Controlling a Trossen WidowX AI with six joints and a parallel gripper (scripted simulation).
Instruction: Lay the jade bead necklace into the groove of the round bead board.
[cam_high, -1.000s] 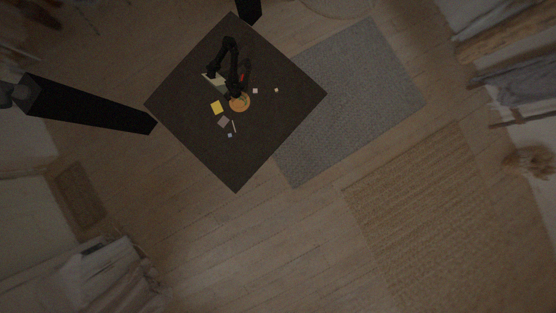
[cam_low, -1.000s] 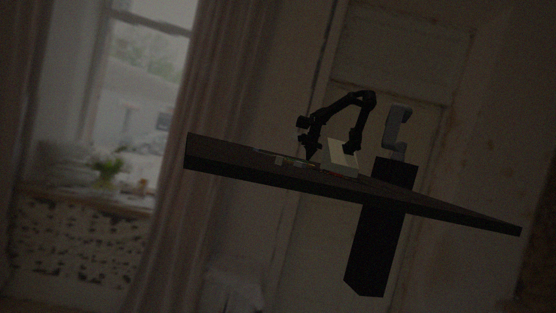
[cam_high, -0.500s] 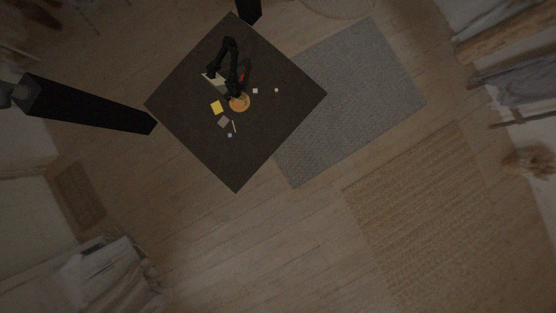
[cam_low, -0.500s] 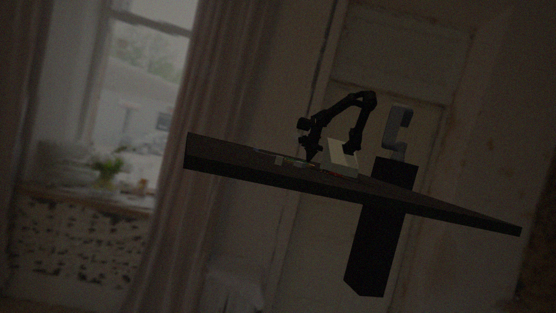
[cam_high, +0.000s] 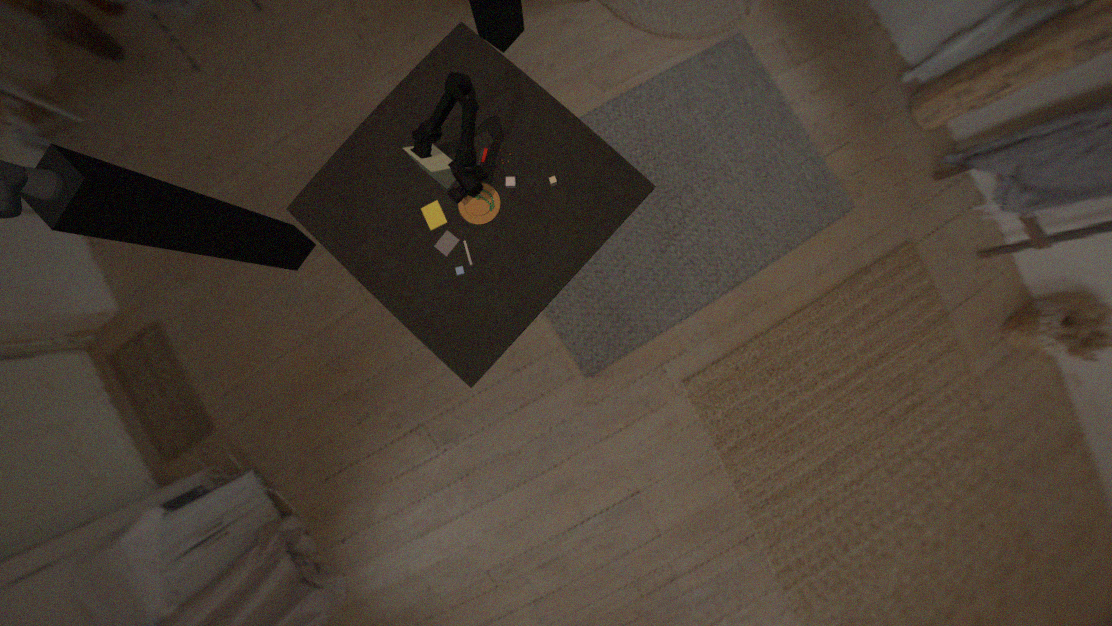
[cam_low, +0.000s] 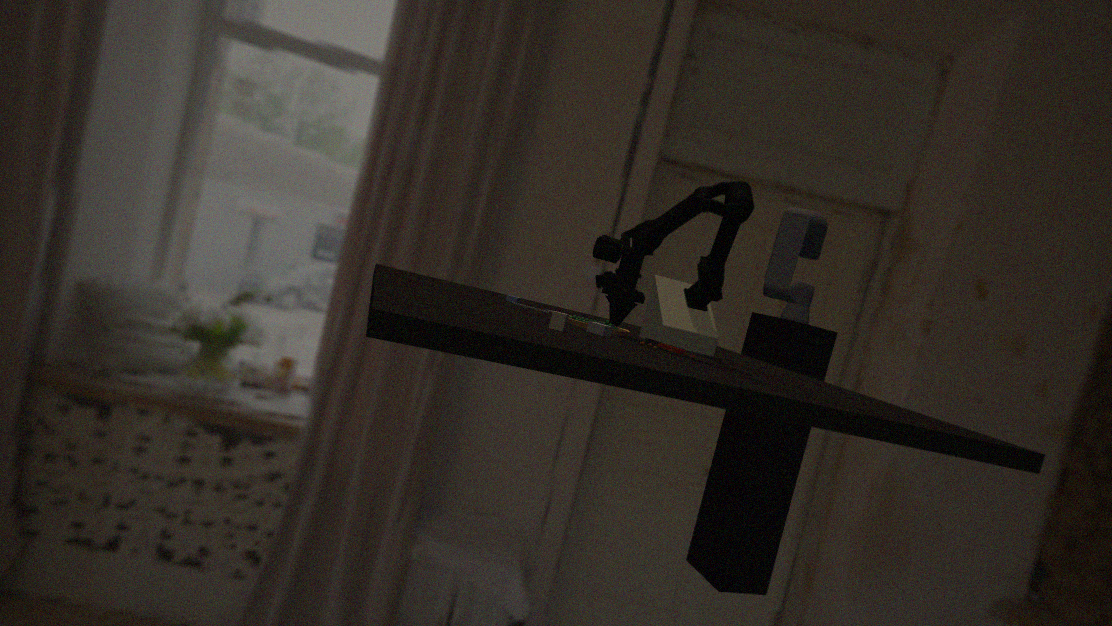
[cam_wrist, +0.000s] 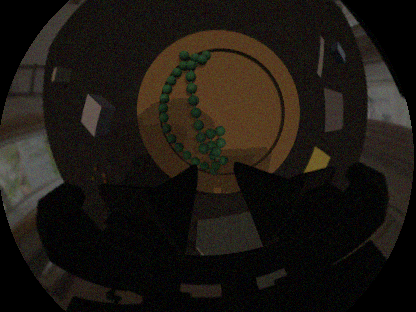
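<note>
The round bead board lies 5 cm ahead of my gripper tip, 2 cm to the right of it and 1 cm below it. The rest, counted from my gripper tip: yellow square (20 cm to the right, 9 cm behind, 2 cm below); then grey-white block (15 cm to the left, 11 cm ahead, 1 cm below); then red item (16 cm to the left, 8 cm behind, 1 cm below).
</note>
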